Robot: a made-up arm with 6 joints.
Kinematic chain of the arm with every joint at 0, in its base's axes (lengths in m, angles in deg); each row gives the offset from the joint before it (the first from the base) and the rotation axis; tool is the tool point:
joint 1: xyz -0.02 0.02 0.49 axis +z
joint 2: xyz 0 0.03 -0.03 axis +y
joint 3: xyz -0.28 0 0.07 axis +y
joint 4: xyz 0.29 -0.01 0.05 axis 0.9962 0 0.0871
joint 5: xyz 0 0.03 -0.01 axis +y
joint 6: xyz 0.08 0.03 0.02 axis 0.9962 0 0.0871
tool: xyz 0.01 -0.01 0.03
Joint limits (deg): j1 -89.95..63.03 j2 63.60..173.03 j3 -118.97..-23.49 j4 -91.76..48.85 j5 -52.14..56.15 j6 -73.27..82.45
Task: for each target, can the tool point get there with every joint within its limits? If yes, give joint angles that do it. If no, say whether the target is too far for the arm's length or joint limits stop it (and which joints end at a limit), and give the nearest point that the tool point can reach.
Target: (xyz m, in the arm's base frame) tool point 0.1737 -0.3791 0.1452
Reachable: yes | joints -71.86 157.38 -85.47 -53.74 5.70 16.45
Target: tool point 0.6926 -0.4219 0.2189
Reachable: no: too far | nearest point 0.5293 -0.3206 0.2741 | short by 0.200 m
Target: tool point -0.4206 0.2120 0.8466
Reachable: no: joint limits stop it (at a limit: joint 1, joint 2, joint 3, joint 5) | nearest point -0.1060 0.1525 1.0296 | short by 0.369 m
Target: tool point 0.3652 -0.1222 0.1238
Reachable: yes | joints -32.38 158.93 -79.15 -34.47 3.22 -20.59
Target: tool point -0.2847 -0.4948 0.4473
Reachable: no: joint limits stop it (at a limit: joint 1, joint 4, joint 5, joint 6) | nearest point -0.0847 -0.4946 0.4473 | short by 0.200 m
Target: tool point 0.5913 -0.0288 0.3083
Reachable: yes | joints -7.44 157.25 -103.77 37.42 -22.08 -26.14
